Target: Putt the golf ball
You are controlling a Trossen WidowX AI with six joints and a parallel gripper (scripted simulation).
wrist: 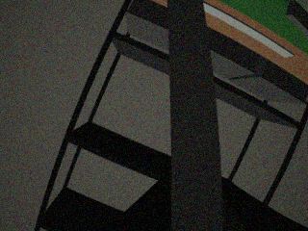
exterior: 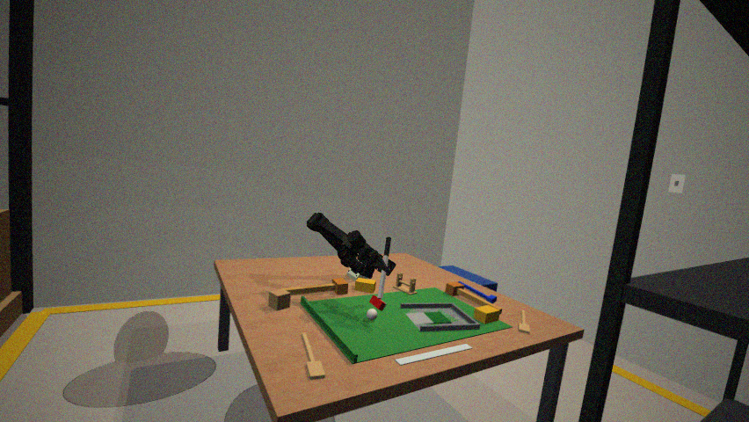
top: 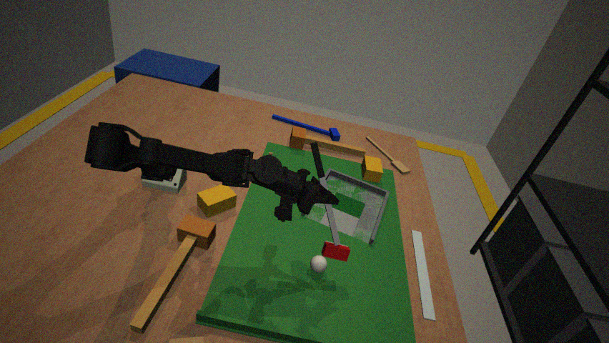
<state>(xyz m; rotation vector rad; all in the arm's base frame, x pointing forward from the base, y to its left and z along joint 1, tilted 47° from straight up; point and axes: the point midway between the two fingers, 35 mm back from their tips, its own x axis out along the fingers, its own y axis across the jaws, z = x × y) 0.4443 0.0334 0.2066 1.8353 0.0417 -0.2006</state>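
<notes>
The red putter lies 2 cm below my gripper tip, 2 cm behind it and 1 cm to the right of it. From my gripper tip the other things lie so: green mat 19 cm below, 11 cm to the left; then white strip 28 cm ahead, 19 cm below, 3 cm to the left; then white golf ball 17 cm below, 5 cm to the right.
</notes>
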